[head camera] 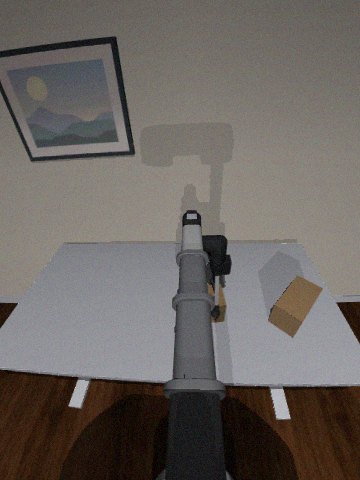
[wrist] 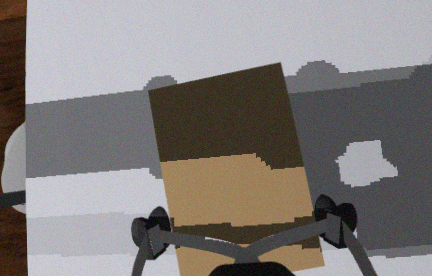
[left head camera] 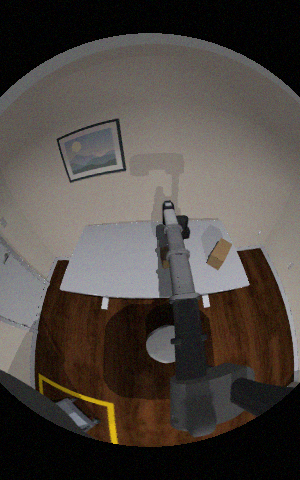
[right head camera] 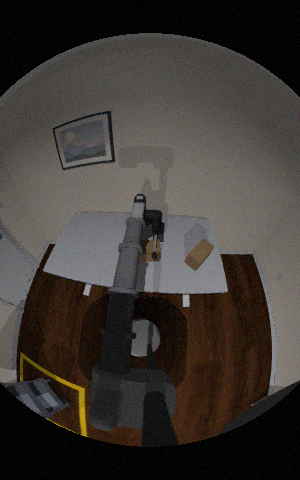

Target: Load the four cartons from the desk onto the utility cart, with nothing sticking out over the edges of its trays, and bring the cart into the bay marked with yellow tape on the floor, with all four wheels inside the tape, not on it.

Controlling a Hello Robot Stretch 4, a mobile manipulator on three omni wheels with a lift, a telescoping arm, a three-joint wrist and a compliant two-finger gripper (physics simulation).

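Pixels of known places: gripper, fingertip midpoint: (wrist: 240,218) (right head camera: 154,248); robot's base, link origin: (left head camera: 166,342) (right head camera: 139,336).
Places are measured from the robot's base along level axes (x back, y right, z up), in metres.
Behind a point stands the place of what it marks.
Note:
A tan carton (wrist: 231,141) @(x -0.633, y 0.020, z 0.810 m) (right head camera: 148,256) @(x -0.577, y 0.052, z 0.757 m) lies flat on the white desk (head camera: 86,309) @(x -0.640, y -0.497, z 0.692 m) (left head camera: 114,261) @(x -0.646, y -0.402, z 0.692 m) (right head camera: 89,250) @(x -0.630, y -0.443, z 0.692 m) (wrist: 210,28) @(x -0.617, y -0.137, z 0.692 m), near its middle. My gripper (wrist: 240,218) @(x -0.634, y 0.088, z 0.774 m) (head camera: 218,305) @(x -0.634, y 0.088, z 0.774 m) (right head camera: 154,251) @(x -0.634, y 0.088, z 0.774 m) is open and low over this carton, with one fingertip on each side of its near end. In the head view my arm hides most of the carton (head camera: 221,300) @(x -0.608, y 0.114, z 0.810 m). A second tan carton (head camera: 296,305) @(x -0.580, y 0.402, z 0.810 m) (left head camera: 218,253) @(x -0.581, y 0.383, z 0.810 m) (right head camera: 198,253) @(x -0.585, y 0.398, z 0.810 m) lies at an angle on the desk's right part, clear of the gripper. No other cartons show on the desk.
The yellow tape (left head camera: 111,418) (right head camera: 83,407) of the bay is on the dark wood floor behind me to the left. The grey utility cart (left head camera: 75,414) (right head camera: 36,394) stands inside it, cut off by the view's edge. A framed picture (head camera: 64,99) @(x -1.147, y -0.540, z 1.485 m) hangs on the wall behind the desk.

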